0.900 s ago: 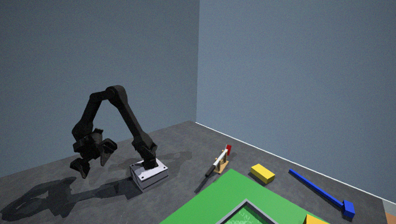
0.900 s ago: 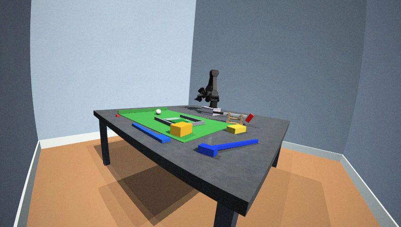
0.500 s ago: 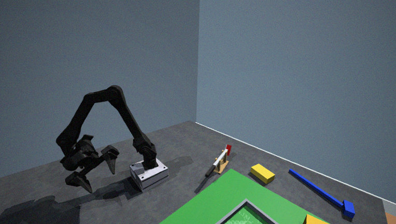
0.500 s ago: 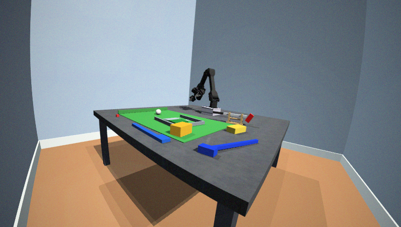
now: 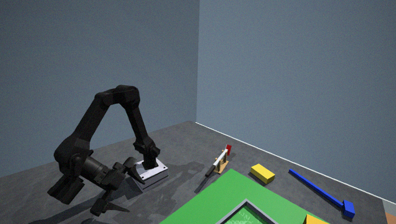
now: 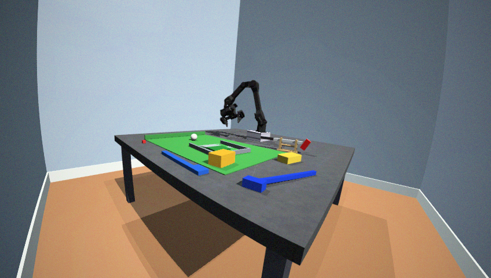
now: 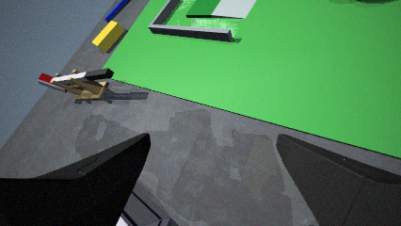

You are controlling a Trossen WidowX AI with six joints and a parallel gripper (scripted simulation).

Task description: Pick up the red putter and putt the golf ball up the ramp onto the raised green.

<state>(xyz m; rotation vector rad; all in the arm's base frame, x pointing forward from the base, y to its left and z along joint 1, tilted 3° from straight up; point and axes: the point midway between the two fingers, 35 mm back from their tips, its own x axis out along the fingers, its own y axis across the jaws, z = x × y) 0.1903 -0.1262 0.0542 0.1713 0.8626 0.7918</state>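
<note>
The wooden rack lies 80 mm behind my gripper tip, 450 mm to the left of it and 70 mm below it. Round my gripper tip: white golf ball 290 mm ahead, 20 mm to the right, 80 mm below; blue putter 310 mm ahead, 710 mm to the left, 90 mm below.
</note>
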